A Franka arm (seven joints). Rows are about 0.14 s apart.
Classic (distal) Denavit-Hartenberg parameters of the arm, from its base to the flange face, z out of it. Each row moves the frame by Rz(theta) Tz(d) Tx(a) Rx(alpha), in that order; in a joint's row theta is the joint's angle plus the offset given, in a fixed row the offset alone. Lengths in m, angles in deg.
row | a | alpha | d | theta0
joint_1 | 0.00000 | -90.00 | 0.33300 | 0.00
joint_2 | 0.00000 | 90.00 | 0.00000 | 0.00
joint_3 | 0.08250 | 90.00 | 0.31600 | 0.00
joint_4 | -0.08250 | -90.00 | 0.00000 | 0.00
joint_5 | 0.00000 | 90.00 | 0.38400 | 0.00
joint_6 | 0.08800 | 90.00 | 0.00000 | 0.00
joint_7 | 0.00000 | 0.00 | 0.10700 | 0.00
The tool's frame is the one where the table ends.
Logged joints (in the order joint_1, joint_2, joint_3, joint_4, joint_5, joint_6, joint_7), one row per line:
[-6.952 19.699 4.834 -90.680 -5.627 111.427 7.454]
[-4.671 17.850 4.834 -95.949 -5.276 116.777 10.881]
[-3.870 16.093 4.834 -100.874 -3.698 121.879 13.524]
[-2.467 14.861 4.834 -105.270 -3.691 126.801 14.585]
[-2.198 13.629 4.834 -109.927 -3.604 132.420 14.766]
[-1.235 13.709 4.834 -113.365 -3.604 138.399 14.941]
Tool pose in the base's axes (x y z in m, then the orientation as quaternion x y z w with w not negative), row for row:
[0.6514 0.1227 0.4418 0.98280 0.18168 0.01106 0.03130]
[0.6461 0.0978 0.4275 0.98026 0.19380 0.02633 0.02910]
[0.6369 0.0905 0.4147 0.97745 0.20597 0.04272 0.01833]
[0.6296 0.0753 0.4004 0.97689 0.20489 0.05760 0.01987]
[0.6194 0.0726 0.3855 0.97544 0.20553 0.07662 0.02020]
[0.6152 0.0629 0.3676 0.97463 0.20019 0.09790 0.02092]
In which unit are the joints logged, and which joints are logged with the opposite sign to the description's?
The joints are logged in degrees. Opposite sign: joint_1, joint_7.
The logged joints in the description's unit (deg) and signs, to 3 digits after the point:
[6.952 19.699 4.834 -90.680 -5.627 111.427 -7.454]
[4.671 17.850 4.834 -95.949 -5.276 116.777 -10.881]
[3.870 16.093 4.834 -100.874 -3.698 121.879 -13.524]
[2.467 14.861 4.834 -105.270 -3.691 126.801 -14.585]
[2.198 13.629 4.834 -109.927 -3.604 132.420 -14.766]
[1.235 13.709 4.834 -113.365 -3.604 138.399 -14.941]

